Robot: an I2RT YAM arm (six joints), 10 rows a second.
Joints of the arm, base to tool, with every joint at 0 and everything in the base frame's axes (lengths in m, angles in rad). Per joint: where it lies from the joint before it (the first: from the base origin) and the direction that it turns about. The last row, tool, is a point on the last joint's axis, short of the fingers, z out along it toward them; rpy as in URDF.
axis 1: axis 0 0 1 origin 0.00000 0.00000 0.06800
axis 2: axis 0 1 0 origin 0.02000 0.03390 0.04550
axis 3: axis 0 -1 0 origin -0.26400 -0.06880 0.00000
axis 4: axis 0 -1 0 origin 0.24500 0.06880 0.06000
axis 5: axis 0 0 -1 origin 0.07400 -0.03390 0.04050
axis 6: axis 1 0 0 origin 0.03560 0.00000 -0.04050
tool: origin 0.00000 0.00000 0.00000 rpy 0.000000 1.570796 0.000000
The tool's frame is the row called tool.
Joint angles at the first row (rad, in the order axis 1, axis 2, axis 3, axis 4, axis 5, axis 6):
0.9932, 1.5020, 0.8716, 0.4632, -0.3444, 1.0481
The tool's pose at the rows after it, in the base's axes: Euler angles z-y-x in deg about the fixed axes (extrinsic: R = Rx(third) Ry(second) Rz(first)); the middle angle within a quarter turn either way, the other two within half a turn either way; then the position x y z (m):
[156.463 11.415 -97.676 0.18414 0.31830 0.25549]
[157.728 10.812 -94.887 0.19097 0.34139 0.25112]
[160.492 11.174 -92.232 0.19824 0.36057 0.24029]
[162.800 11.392 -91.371 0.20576 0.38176 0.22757]
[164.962 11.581 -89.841 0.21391 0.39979 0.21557]
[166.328 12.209 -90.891 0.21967 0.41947 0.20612]
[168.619 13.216 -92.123 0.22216 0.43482 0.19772]
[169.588 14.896 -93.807 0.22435 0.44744 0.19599]
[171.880 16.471 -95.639 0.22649 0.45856 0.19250]
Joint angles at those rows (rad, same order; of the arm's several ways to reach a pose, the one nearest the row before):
1.0128, 1.6186, 0.9416, 0.5370, -0.3538, 1.0845
1.0295, 1.7188, 1.0100, 0.6196, -0.3506, 1.1353
1.0396, 1.8180, 1.0601, 0.7174, -0.3358, 1.2094
1.0505, 1.9204, 1.1327, 0.7629, -0.3213, 1.2581
1.0553, 2.0148, 1.2021, 0.8155, -0.3134, 1.3098
1.0668, 2.0937, 1.2917, 0.7862, -0.2908, 1.3243
1.0797, 2.1527, 1.3605, 0.7549, -0.2601, 1.3541
1.0906, 2.1895, 1.4289, 0.6948, -0.2192, 1.3576
1.0994, 2.2263, 1.4911, 0.6393, -0.1817, 1.3837

